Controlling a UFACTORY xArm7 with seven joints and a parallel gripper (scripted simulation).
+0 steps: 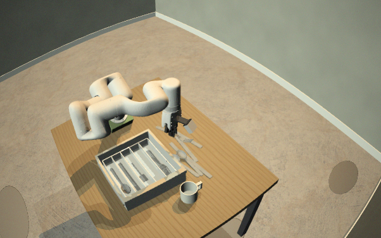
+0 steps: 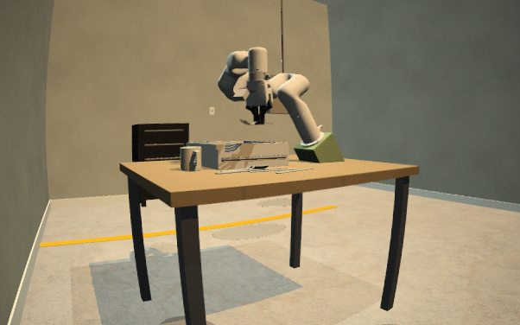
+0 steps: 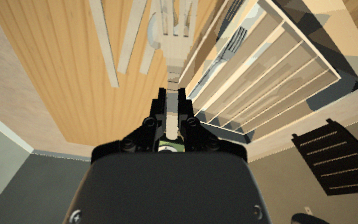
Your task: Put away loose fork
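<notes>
My gripper is now 200 mm to the left of the grey divided tray, 140 mm above it and 60 mm past it. Round my hand: grey mug: 220 mm ahead, 150 mm to the right, 150 mm below.
</notes>
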